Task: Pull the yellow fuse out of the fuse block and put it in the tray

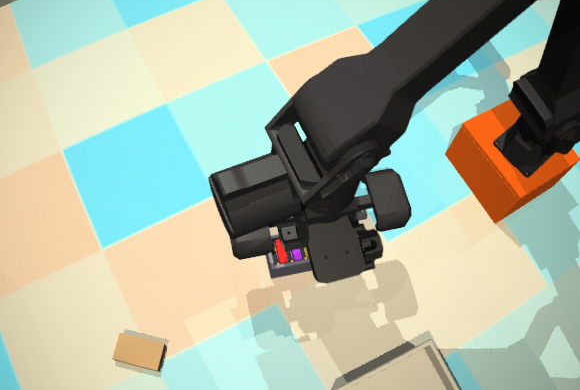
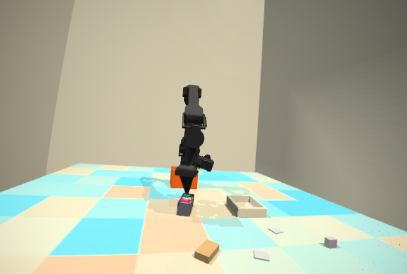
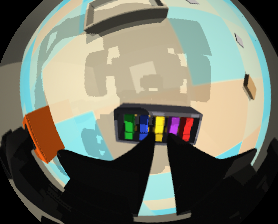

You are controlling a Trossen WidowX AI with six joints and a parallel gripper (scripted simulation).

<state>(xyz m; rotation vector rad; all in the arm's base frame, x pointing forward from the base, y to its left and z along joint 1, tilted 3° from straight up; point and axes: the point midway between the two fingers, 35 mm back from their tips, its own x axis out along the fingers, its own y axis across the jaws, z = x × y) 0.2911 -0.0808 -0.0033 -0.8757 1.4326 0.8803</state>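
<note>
My gripper tip is now 3 cm above the yellow fuse. The rest, counted from my gripper tip: small grey cube (29 cm ahead, 29 cm to the left, 5 cm below); tan flat block (23 cm ahead, 2 cm to the right, 5 cm below); beige tray (3 cm ahead, 21 cm to the left, 5 cm below).
</note>
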